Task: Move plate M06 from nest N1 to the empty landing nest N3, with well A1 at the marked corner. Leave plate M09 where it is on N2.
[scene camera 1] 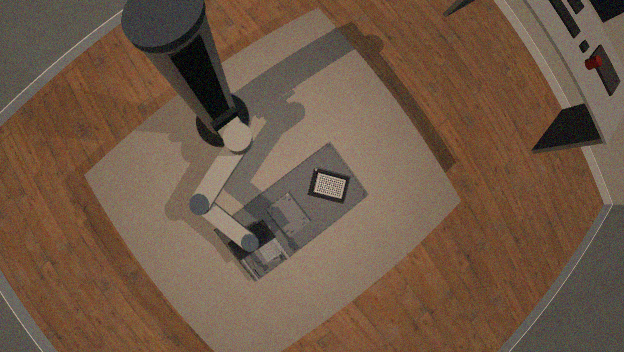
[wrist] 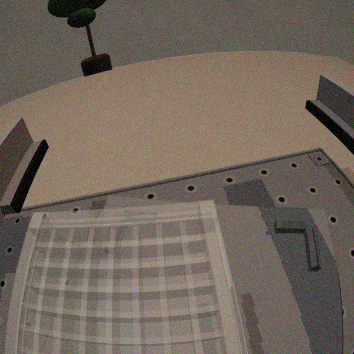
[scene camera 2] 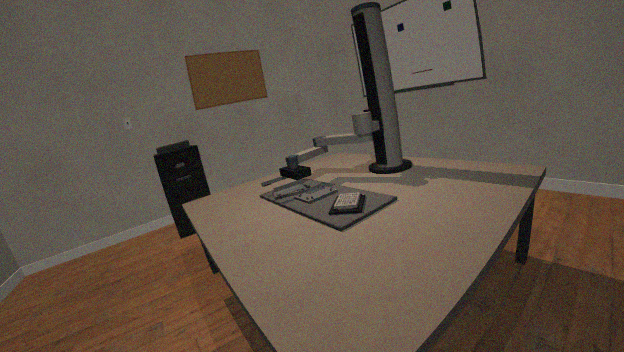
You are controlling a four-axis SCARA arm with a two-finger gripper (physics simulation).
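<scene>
A pale, see-through gridded plate (scene camera 1: 271, 251) (wrist: 125, 280) lies over the nest at the mat's left end; a dark L-shaped bracket (wrist: 312, 245) shows to its right in the wrist view, with a gap between. My gripper (scene camera 1: 272, 257) (wrist: 179, 99) is wide open above this plate, a finger on either side; nothing is between the fingers. The middle nest (scene camera 1: 289, 214) (scene camera 2: 316, 193) is grey and holds no plate. A white plate with dark wells (scene camera 1: 330, 186) (scene camera 2: 348, 199) sits in a dark frame (scene camera 1: 346, 192) (scene camera 2: 341, 212) at the other end. Plate and nest labels are not readable.
The nests stand on a grey mat (scene camera 1: 354, 187) (scene camera 2: 380, 199) with holes, on a beige table (scene camera 1: 400, 165) (scene camera 2: 320, 260). The arm's column (scene camera 1: 200, 75) (scene camera 2: 387, 95) rises at the back. Arm shadows fall over the middle nest and mat.
</scene>
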